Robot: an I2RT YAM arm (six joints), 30 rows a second.
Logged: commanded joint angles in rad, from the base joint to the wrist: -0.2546, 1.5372, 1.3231, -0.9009, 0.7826, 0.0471; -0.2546, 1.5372, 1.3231, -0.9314, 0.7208, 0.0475; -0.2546, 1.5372, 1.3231, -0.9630, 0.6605, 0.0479; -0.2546, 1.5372, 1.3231, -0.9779, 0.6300, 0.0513; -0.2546, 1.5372, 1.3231, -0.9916, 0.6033, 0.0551; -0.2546, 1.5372, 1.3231, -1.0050, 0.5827, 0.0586; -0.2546, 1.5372, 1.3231, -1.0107, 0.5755, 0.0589; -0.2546, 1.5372, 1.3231, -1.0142, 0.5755, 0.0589; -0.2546, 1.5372, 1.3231, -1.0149, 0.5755, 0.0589
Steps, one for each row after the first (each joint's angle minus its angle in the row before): 0.0000, 0.0000, 0.0000, -0.0305, -0.0618, 0.0004; 0.0000, 0.0000, 0.0000, -0.0316, -0.0603, 0.0004; 0.0000, 0.0000, 0.0000, -0.0149, -0.0305, 0.0034; 0.0000, 0.0000, 0.0000, -0.0137, -0.0267, 0.0038; 0.0000, 0.0000, 0.0000, -0.0134, -0.0206, 0.0035; 0.0000, 0.0000, 0.0000, -0.0057, -0.0072, 0.0003; 0.0000, 0.0000, 0.0000, -0.0035, 0.0000, 0.0000; 0.0000, 0.0000, 0.0000, -0.0007, 0.0000, 0.0000
